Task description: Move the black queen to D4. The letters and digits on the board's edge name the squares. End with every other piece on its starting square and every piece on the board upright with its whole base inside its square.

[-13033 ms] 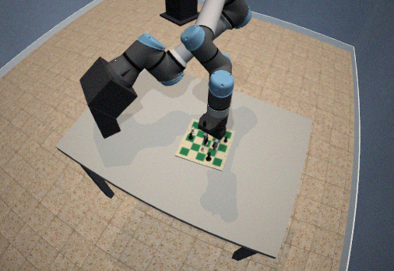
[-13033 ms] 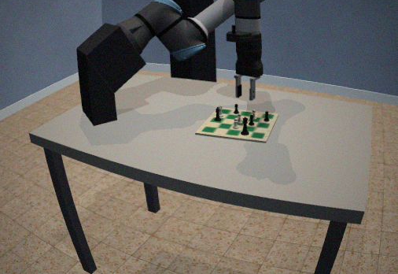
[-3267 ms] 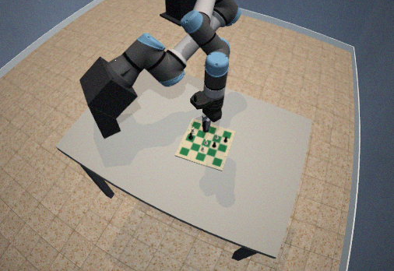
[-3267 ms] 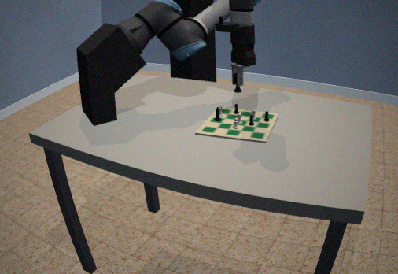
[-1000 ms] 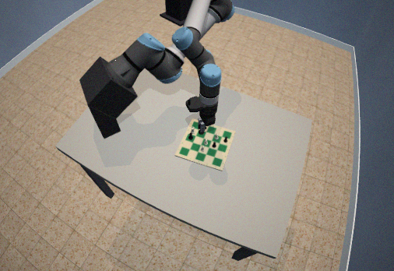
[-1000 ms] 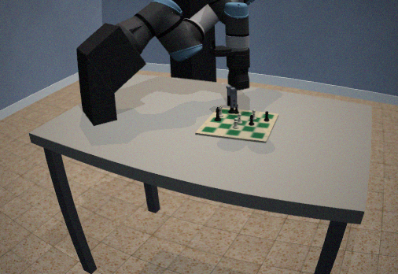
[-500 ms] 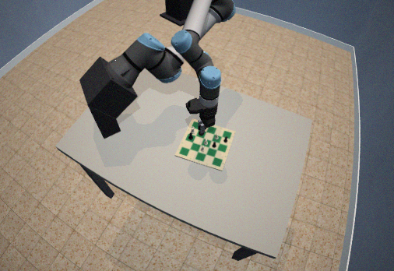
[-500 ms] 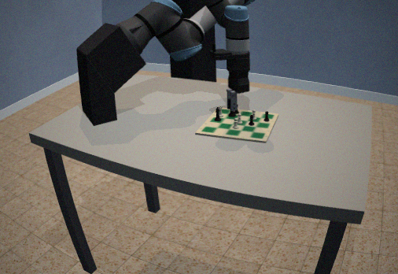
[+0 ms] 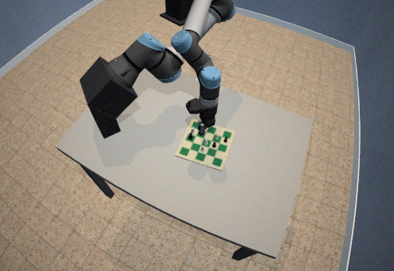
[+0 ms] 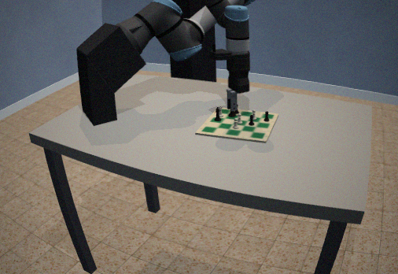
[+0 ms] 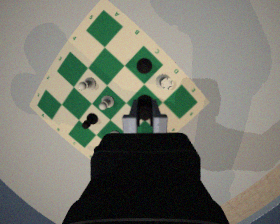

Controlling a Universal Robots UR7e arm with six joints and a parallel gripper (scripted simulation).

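Now: hand 10 mm above the black queen. From my hand the other things lie so: green-and-cream chessboard 50 mm below, 50 mm ahead, 20 mm to the right.
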